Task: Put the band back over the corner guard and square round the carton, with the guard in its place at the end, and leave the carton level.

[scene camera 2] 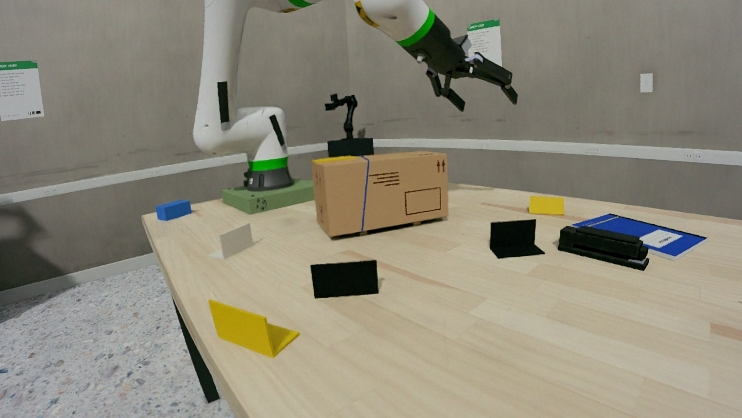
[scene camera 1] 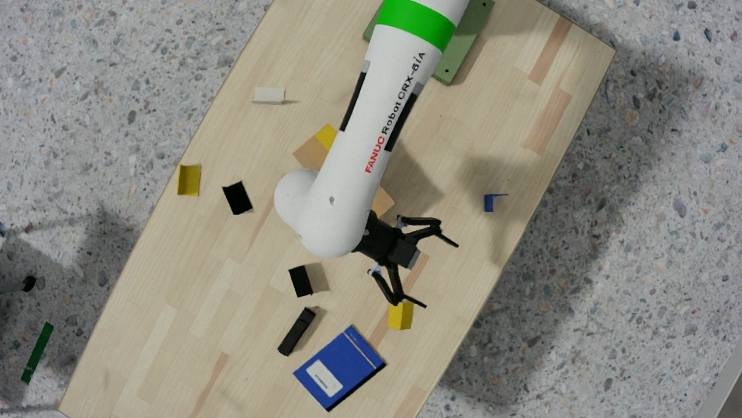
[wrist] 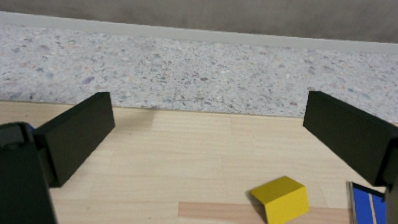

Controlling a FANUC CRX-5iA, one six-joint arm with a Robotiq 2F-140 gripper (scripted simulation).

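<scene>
There's the gripper, which is at (scene camera 1: 439, 275), (scene camera 2: 488, 103) and (wrist: 209, 109). A brown carton (scene camera 1: 312, 154) (scene camera 2: 407, 187) is there too, but in the wrist view the carton is out of frame. And there's a black stapler (scene camera 2: 629, 246); in the wrist view the stapler is out of frame.
</scene>
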